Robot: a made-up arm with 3 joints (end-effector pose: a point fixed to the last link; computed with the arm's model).
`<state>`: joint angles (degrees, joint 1 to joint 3).
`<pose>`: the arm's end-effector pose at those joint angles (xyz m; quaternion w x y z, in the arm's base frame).
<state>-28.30 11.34 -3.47</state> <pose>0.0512 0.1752 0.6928 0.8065 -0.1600 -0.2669 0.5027</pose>
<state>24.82 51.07 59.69</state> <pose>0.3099 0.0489 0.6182 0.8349 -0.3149 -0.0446 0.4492</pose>
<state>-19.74 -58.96 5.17</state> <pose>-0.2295 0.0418 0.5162 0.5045 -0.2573 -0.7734 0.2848</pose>
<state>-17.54 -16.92 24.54</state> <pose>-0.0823 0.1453 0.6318 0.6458 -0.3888 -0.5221 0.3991</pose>
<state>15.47 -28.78 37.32</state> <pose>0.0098 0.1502 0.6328 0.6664 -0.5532 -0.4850 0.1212</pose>
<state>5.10 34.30 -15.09</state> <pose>0.3155 0.0198 0.7076 0.9755 0.0337 -0.0697 0.2057</pose>
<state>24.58 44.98 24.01</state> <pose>0.3521 -0.0141 0.6758 0.9556 -0.1260 -0.0400 0.2634</pose>
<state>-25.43 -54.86 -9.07</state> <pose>-0.2270 -0.0003 0.5588 0.5526 -0.1252 -0.7373 0.3678</pose>
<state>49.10 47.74 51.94</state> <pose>0.3441 -0.1112 0.6455 0.9506 -0.2086 -0.0279 0.2282</pose>
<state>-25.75 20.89 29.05</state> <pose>0.0456 0.2190 0.6279 0.6852 -0.3603 -0.2566 0.5787</pose>
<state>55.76 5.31 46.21</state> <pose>0.2330 -0.0581 0.7107 0.8868 -0.4336 -0.1596 -0.0116</pose>
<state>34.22 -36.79 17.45</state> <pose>0.0288 0.1080 0.6833 0.7369 -0.4520 -0.4997 -0.0552</pose>
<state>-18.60 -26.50 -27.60</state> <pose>-0.0753 0.0317 0.7041 0.7757 0.0133 -0.5156 0.3636</pose>
